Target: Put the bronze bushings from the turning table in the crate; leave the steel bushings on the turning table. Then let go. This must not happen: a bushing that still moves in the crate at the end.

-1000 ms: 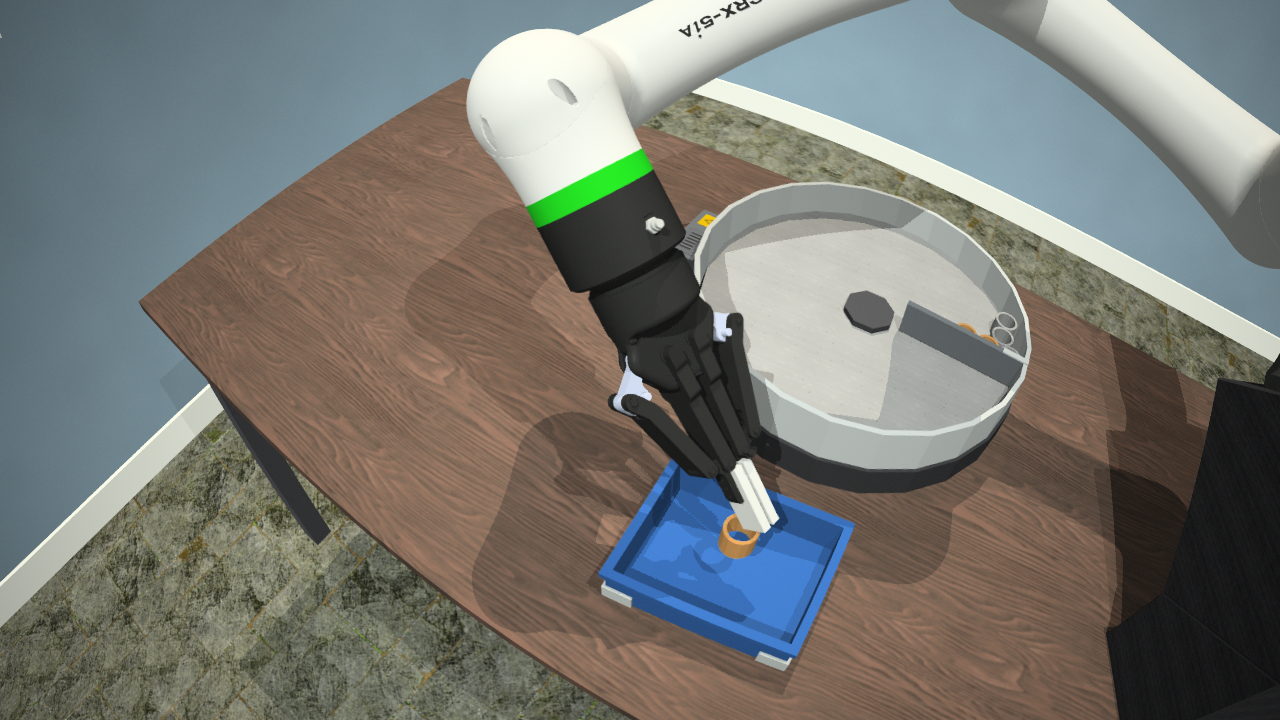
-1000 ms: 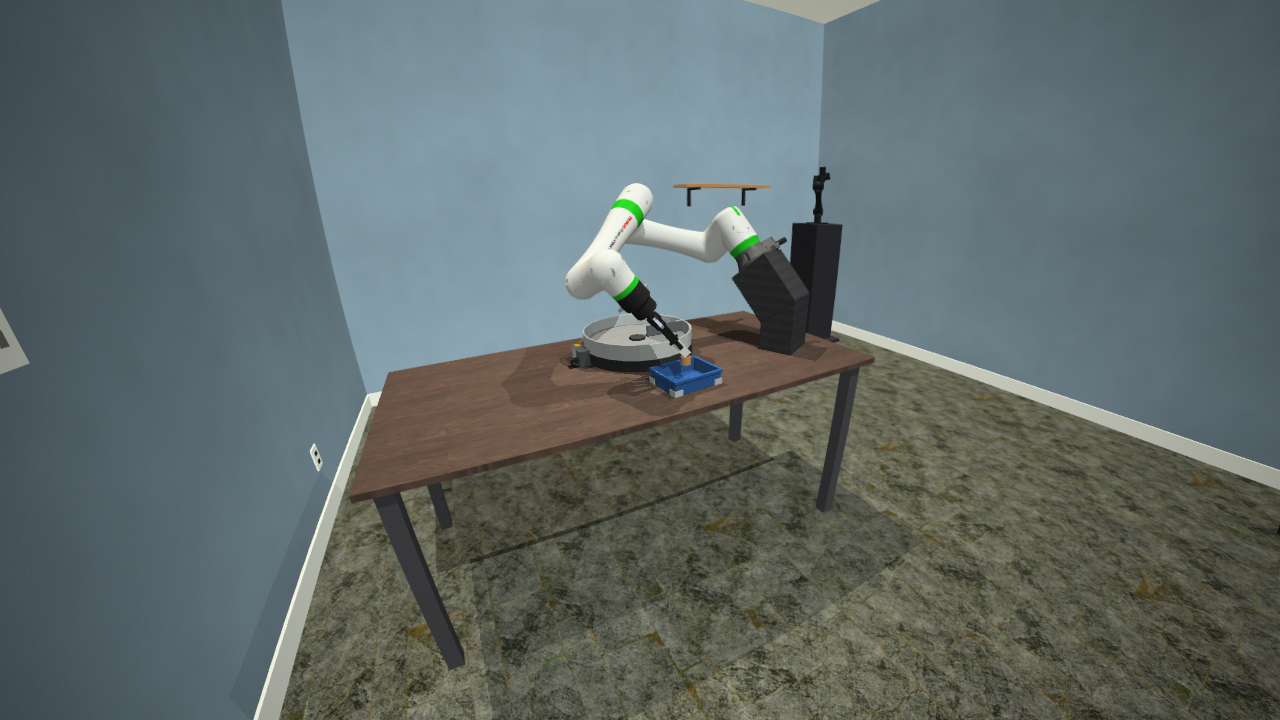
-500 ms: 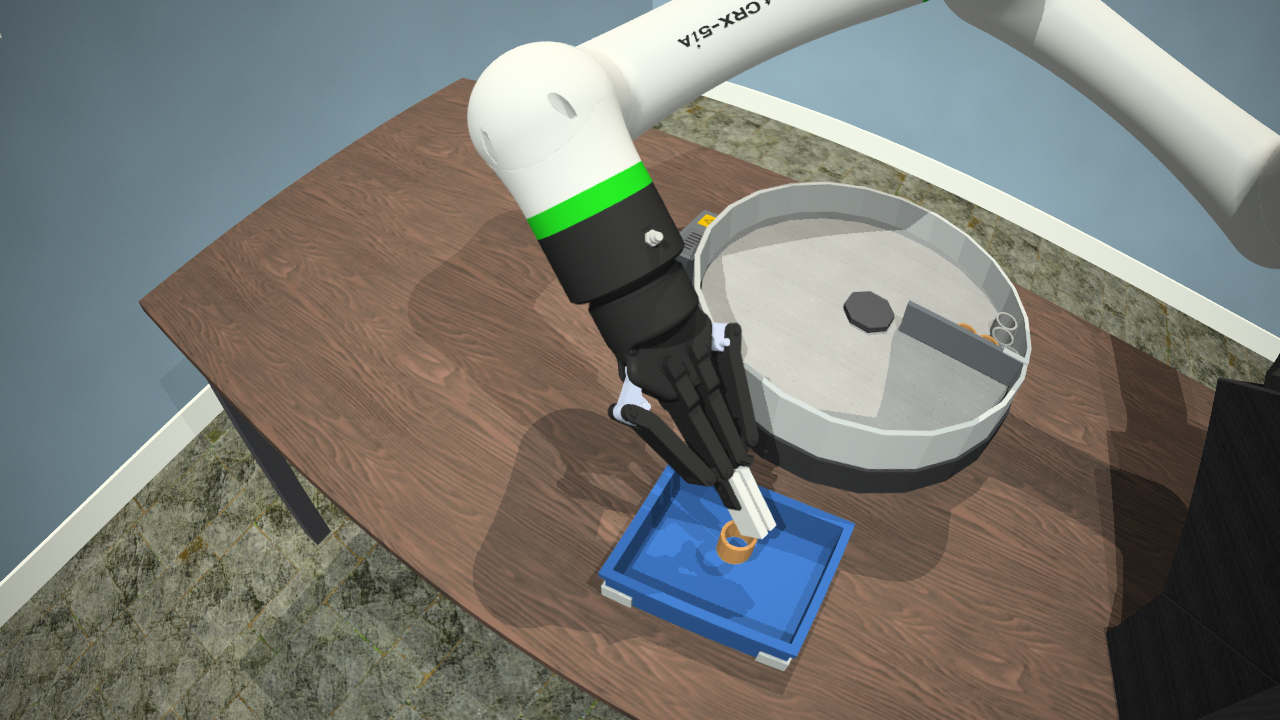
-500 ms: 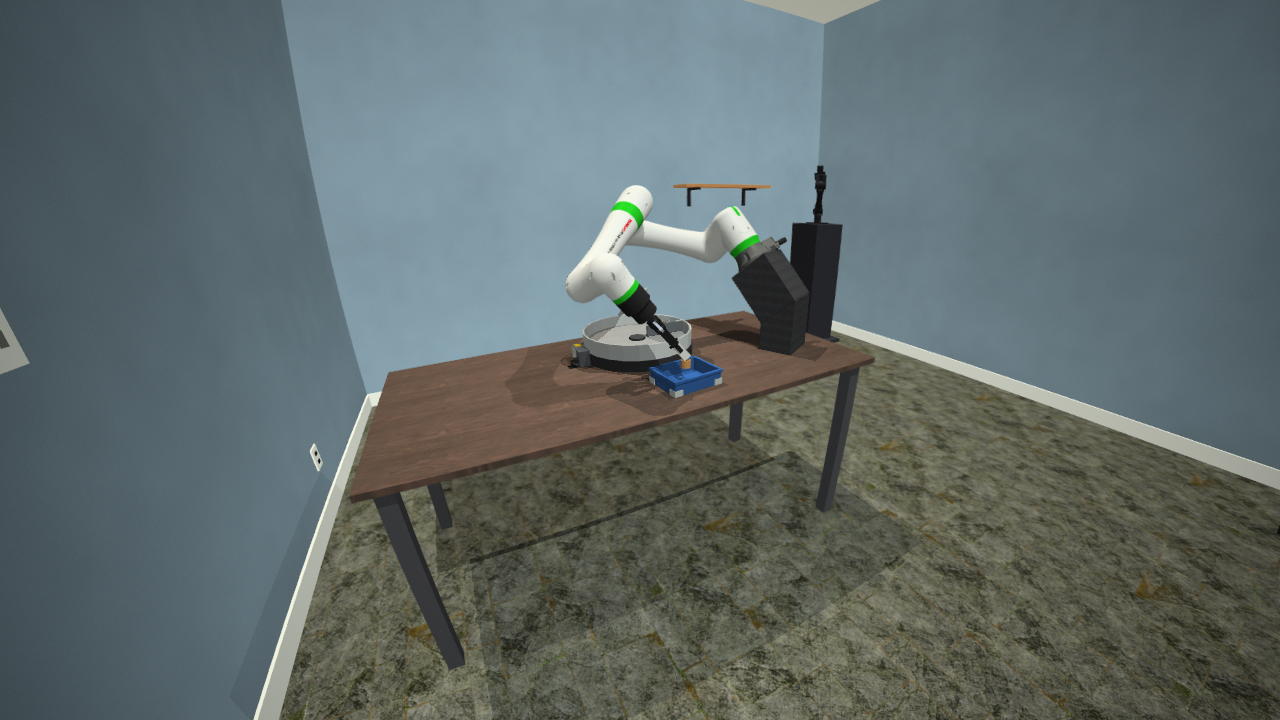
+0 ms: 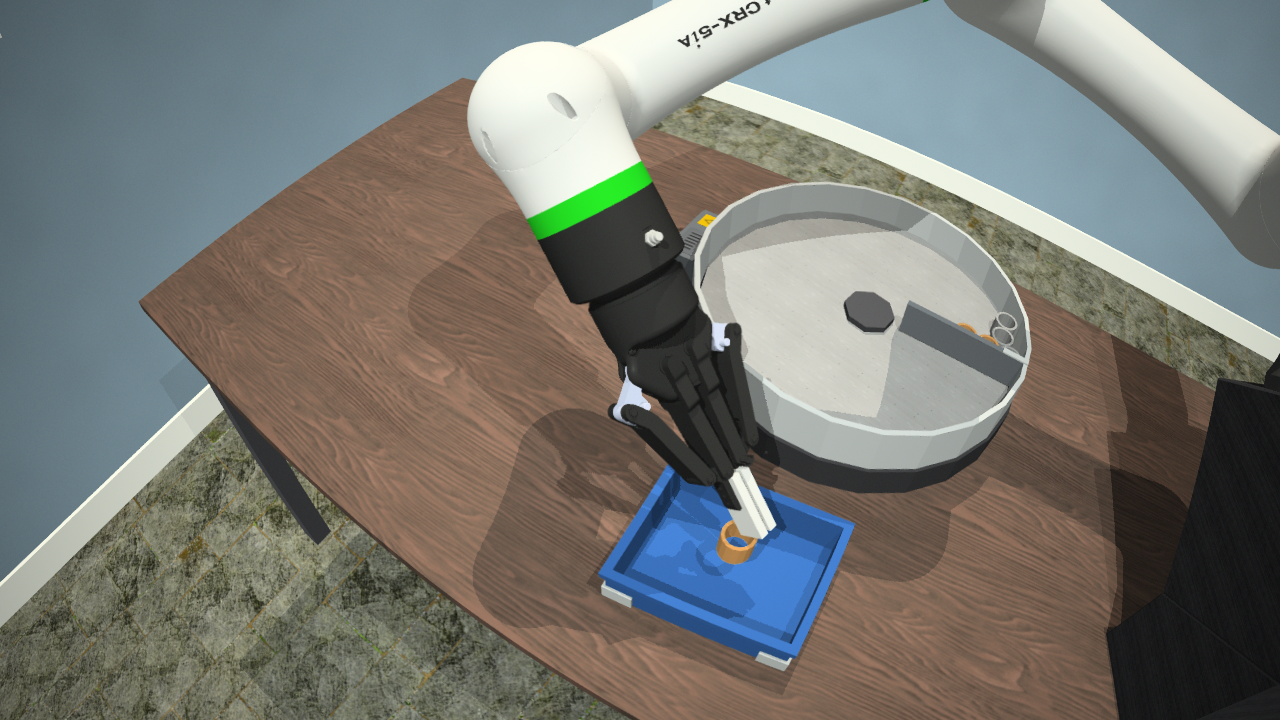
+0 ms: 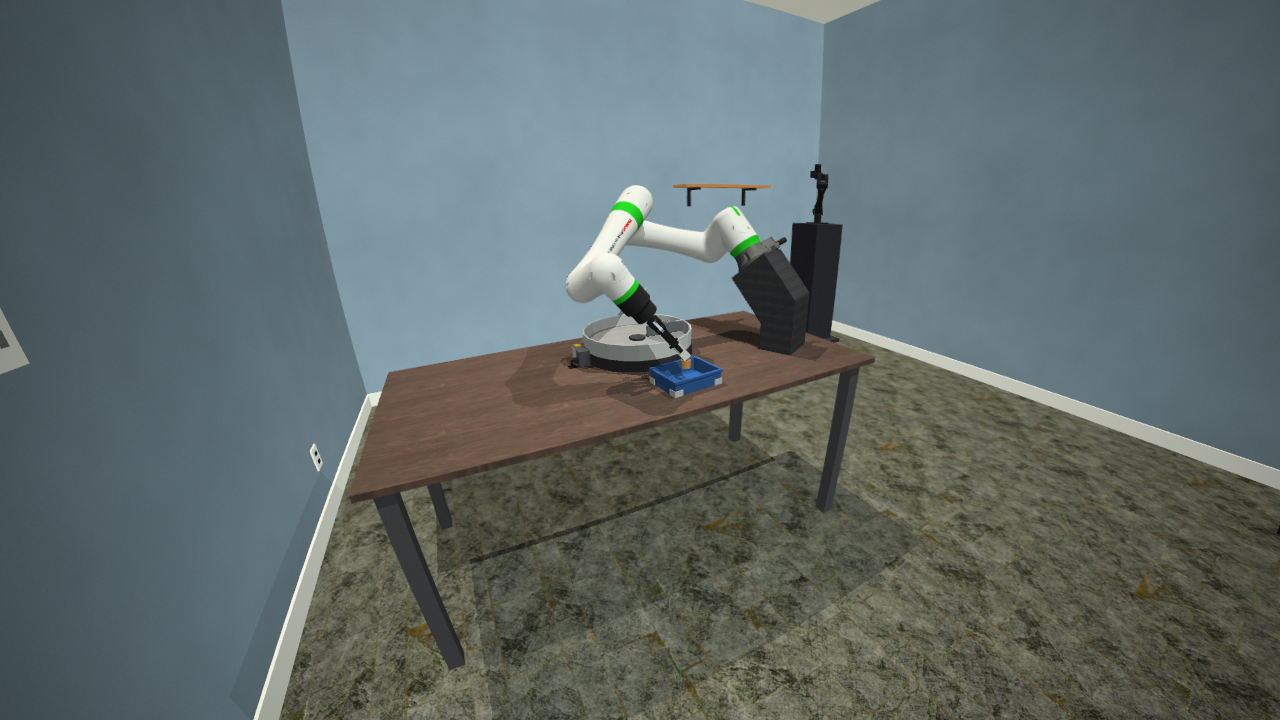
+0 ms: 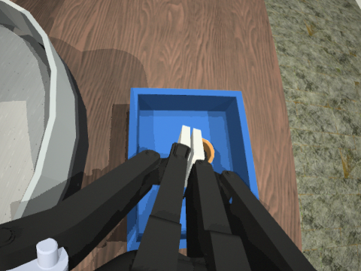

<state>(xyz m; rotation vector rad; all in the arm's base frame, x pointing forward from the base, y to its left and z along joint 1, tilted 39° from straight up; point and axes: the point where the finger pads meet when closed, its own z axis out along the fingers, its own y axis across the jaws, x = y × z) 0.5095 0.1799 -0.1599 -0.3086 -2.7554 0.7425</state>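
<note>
The blue crate is 10 mm behind my hand, 20 mm to the left of it and 80 mm below it. Also, from my hand: grey turning table (40 mm ahead, 330 mm to the right, 60 mm below).
</note>
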